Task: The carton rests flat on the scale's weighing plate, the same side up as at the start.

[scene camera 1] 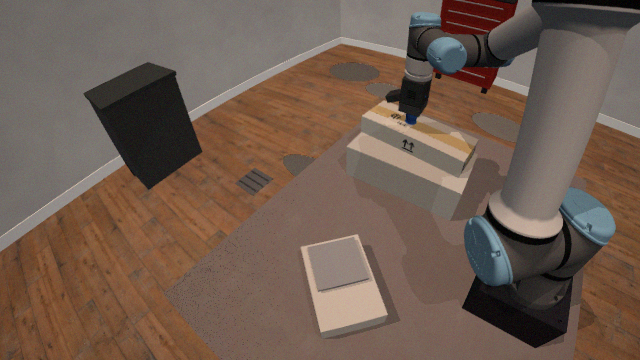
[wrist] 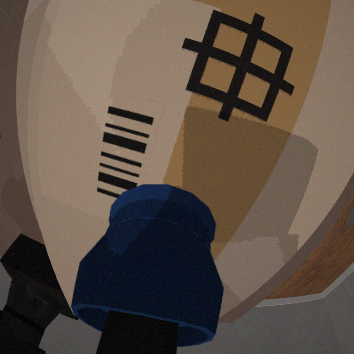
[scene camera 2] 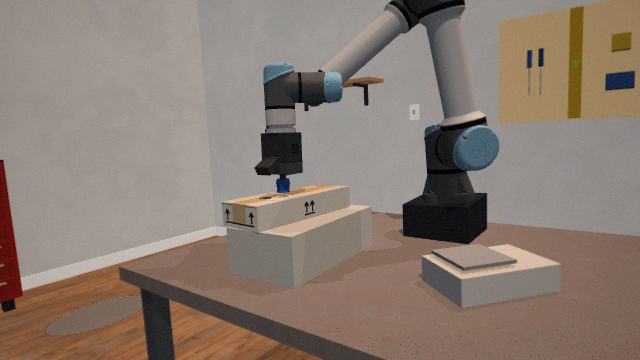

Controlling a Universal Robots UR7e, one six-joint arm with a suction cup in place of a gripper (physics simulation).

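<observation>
Wrist view: my suction cup (wrist: 154,259) and a long white carton (wrist: 241,110); a scale is out of frame in the wrist view. Scene camera 1: the carton (scene camera 1: 446,148), the scale (scene camera 1: 345,295) and a pale block (scene camera 1: 368,159). Scene camera 2: the carton (scene camera 2: 258,213) and the scale (scene camera 2: 471,275).
</observation>
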